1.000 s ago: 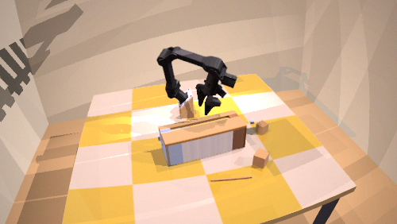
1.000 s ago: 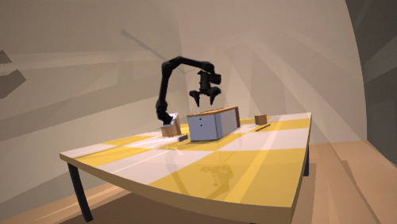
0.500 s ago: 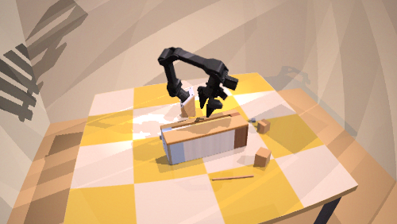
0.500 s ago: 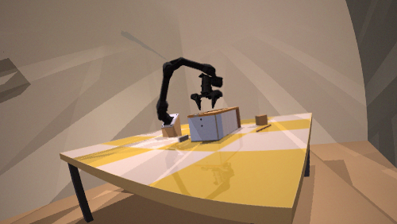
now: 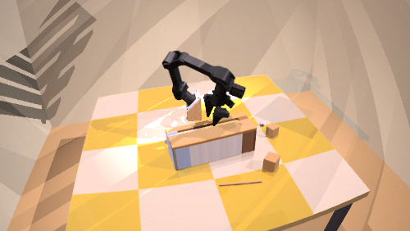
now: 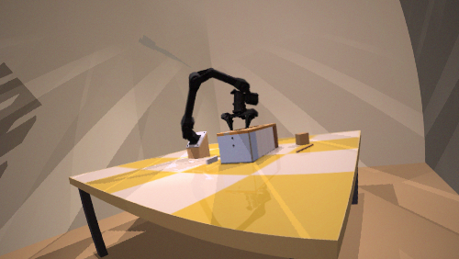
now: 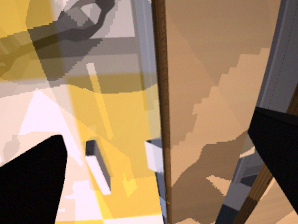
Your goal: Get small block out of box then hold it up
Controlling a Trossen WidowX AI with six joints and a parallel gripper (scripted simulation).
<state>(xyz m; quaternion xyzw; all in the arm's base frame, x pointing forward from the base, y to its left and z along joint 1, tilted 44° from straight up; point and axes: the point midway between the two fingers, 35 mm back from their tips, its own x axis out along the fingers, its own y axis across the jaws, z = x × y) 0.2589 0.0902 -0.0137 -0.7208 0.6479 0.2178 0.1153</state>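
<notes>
Now: gripper tip 50 mm above the box, 40 mm short of it and 20 mm to the left of it. The rest, counted from my gripper tip: tiny piece (290 mm to the left, 110 mm below, 80 mm behind); thin stick (320 mm ahead, 110 mm below, 70 mm to the left); tan block (50 mm ahead, 30 mm to the right, 30 mm below).
</notes>
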